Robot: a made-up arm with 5 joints. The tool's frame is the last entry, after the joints. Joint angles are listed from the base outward. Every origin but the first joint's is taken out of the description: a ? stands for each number. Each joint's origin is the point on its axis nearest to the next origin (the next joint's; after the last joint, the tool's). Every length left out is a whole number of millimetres.
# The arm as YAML. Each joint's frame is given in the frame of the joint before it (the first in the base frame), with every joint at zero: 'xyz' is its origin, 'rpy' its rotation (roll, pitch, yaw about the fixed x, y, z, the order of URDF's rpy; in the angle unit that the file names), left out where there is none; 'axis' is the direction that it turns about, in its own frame. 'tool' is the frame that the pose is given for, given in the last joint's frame.
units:
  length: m
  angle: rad
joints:
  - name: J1
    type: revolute
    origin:
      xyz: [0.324, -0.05, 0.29]
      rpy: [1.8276, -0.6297, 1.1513]
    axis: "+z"
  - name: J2
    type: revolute
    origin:
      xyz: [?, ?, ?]
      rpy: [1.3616, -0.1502, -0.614]
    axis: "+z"
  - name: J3
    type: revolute
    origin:
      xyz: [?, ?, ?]
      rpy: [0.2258, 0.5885, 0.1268]
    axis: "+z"
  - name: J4
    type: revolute
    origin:
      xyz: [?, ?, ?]
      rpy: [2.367, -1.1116, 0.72]
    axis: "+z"
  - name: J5
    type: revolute
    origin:
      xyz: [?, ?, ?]
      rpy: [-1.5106, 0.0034, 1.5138]
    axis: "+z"
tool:
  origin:
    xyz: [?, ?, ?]
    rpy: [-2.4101, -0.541, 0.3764]
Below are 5 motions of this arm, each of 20 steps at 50 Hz.
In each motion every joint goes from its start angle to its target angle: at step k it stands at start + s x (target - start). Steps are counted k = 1, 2, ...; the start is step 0. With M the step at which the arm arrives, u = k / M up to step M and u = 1 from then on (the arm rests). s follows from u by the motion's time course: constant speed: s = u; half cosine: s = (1 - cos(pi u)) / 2; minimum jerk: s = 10 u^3 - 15 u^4 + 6 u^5.
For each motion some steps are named. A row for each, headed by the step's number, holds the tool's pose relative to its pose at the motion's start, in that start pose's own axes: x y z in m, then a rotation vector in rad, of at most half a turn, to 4 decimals.
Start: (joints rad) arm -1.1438 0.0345 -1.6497 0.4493 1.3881
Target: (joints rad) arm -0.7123 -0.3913 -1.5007 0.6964 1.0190
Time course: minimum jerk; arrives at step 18
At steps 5, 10, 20:
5: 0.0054 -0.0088 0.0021 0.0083 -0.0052 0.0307
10: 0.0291 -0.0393 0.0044 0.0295 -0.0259 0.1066
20: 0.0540 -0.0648 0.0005 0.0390 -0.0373 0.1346

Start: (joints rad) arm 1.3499 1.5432 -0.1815 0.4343 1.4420
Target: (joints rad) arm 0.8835 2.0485 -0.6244 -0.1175 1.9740
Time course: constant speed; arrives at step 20
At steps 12, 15, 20:
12: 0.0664 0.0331 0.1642 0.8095 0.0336 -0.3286
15: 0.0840 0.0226 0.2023 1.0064 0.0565 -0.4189
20: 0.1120 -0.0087 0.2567 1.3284 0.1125 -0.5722

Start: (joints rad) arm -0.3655 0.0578 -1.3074 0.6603 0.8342
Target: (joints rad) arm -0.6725 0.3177 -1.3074 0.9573 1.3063
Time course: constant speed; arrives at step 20
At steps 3, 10, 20:
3: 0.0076 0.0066 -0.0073 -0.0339 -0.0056 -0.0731
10: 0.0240 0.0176 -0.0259 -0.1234 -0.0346 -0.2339
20: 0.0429 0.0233 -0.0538 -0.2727 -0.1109 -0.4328

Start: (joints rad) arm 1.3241 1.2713 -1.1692 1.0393 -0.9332
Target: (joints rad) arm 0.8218 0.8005 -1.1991 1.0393 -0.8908
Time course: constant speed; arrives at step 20
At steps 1, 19, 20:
1: -0.0027 -0.0031 0.0066 0.0401 -0.0029 -0.0055
19: -0.0430 -0.0885 0.0945 0.7524 0.0555 -0.1179
20: -0.0446 -0.0944 0.0974 0.7908 0.0650 -0.1249

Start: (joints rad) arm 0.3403 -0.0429 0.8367 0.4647 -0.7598
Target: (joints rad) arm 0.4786 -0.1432 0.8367 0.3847 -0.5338
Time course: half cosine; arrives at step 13
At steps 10, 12, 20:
10: 0.0411 0.0067 -0.0049 0.0965 -0.0934 -0.1970
12: 0.0463 0.0070 -0.0056 0.1077 -0.1063 -0.2226
20: 0.0470 0.0071 -0.0057 0.1091 -0.1080 -0.2259

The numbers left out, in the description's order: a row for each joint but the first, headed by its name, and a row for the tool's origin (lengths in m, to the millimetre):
J2: 0.17 -0.136 0.0
J3: -0.02 0.029 0.0
J4: -0.023 0.013 0.0
J5: 0.088 0.094 0.0
tool: 0.035 -0.072 0.0

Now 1 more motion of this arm.
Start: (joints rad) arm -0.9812 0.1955 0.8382 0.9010 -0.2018
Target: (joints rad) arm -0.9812 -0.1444 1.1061 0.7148 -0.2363
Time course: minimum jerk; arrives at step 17
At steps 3, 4, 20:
3: -0.0013 0.0006 0.0001 0.0023 0.0038 0.0079
4: -0.0029 0.0012 0.0002 0.0051 0.0081 0.0169
20: -0.0338 0.0107 0.0094 0.0849 0.0759 0.2038

